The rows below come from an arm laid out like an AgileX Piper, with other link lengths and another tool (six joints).
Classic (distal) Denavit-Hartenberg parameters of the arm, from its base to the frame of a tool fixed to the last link. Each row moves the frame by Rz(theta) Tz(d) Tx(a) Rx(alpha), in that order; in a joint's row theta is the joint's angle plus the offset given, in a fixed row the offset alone. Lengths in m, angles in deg.
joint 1: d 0.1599  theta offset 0  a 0  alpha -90
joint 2: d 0  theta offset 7.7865  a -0.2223  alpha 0
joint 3: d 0  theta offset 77.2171  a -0.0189  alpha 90
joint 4: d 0.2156  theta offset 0  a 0  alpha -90
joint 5: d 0  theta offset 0  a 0  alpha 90
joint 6: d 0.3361  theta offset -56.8  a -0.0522  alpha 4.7
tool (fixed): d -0.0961  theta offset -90  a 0  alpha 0
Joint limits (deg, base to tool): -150..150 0..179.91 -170..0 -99.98..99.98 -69.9..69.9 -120..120
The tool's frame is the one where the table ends.
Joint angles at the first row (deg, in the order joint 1, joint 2, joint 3, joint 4, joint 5, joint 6):
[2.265 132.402 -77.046 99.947 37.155 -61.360]
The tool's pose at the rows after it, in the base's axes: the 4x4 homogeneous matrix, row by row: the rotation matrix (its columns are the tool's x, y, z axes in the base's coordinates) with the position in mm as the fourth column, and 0 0 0 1 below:
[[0.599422 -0.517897 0.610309 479.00], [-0.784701 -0.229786 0.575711 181.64], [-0.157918 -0.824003 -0.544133 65.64], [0 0 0 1]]
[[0.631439 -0.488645 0.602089 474.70], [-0.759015 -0.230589 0.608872 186.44], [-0.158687 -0.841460 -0.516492 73.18], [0 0 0 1]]
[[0.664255 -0.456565 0.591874 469.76], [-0.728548 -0.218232 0.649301 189.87], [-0.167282 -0.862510 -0.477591 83.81], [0 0 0 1]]
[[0.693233 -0.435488 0.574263 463.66], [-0.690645 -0.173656 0.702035 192.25], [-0.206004 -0.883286 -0.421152 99.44], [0 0 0 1]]
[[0.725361 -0.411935 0.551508 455.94], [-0.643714 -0.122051 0.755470 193.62], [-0.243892 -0.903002 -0.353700 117.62], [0 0 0 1]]
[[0.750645 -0.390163 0.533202 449.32], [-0.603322 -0.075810 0.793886 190.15], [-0.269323 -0.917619 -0.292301 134.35], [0 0 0 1]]
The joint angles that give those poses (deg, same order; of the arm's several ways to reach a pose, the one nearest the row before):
[1.866 132.403 -77.046 99.947 38.975 -61.641]
[1.430 132.403 -77.046 99.946 41.691 -63.211]
[0.588 132.401 -77.044 99.948 45.396 -64.653]
[-0.626 132.403 -77.047 99.946 50.667 -64.652]
[-1.941 132.403 -77.046 99.948 56.550 -64.654]
[-3.562 132.297 -77.047 99.693 61.738 -64.651]

